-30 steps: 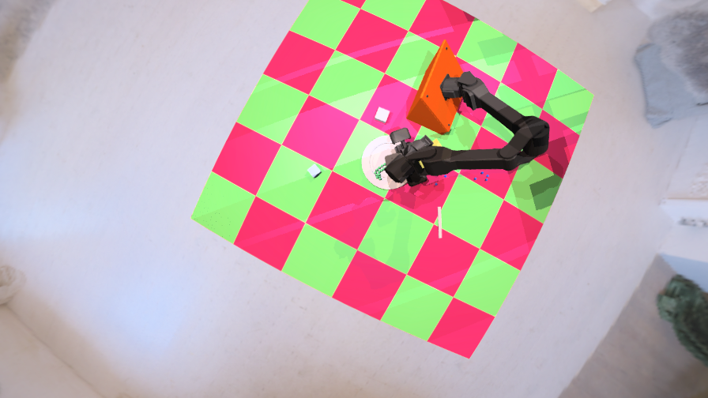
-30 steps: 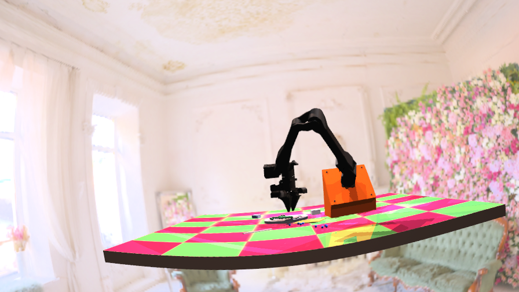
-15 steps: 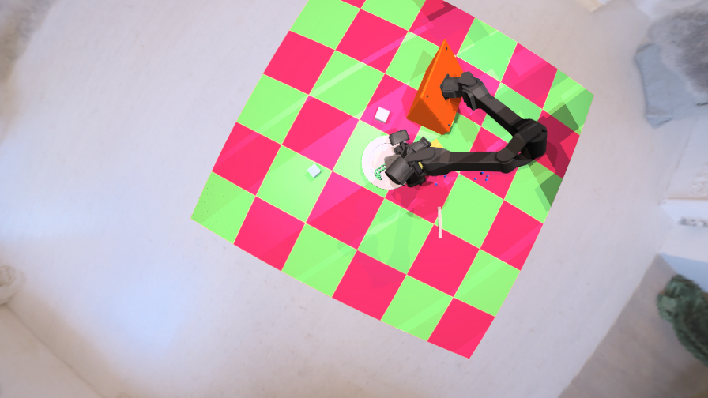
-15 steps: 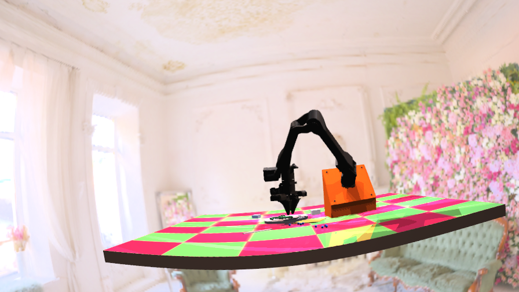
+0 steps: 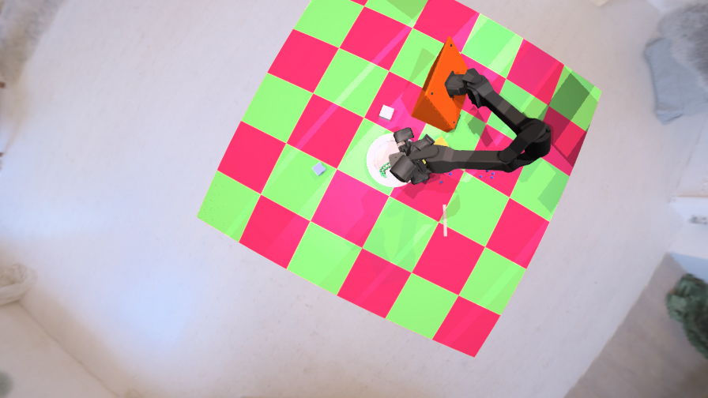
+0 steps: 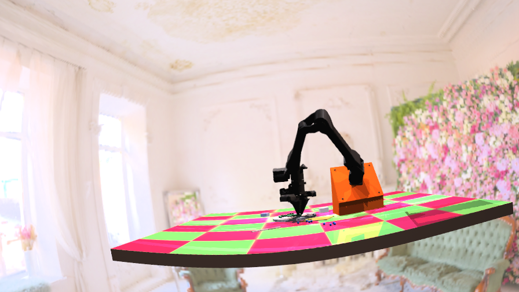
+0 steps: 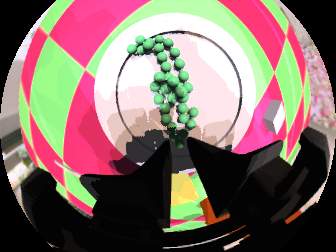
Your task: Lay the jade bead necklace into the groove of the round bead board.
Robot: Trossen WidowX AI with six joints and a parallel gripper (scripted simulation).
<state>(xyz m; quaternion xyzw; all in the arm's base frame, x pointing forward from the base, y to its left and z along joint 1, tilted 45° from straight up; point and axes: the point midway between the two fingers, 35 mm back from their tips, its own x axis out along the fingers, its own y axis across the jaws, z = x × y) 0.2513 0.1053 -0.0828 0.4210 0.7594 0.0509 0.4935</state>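
Right now my gripper tip is 3 cm short of the round bead board, 4 cm to the left of it and 1 cm above it. The rest, counted from my gripper tip: white cube (11 cm behind, 15 cm to the right, 1 cm below); thin white stick (11 cm ahead, 25 cm to the left, 2 cm below); yellow patch (8 cm behind, 9 cm to the left, 2 cm below).
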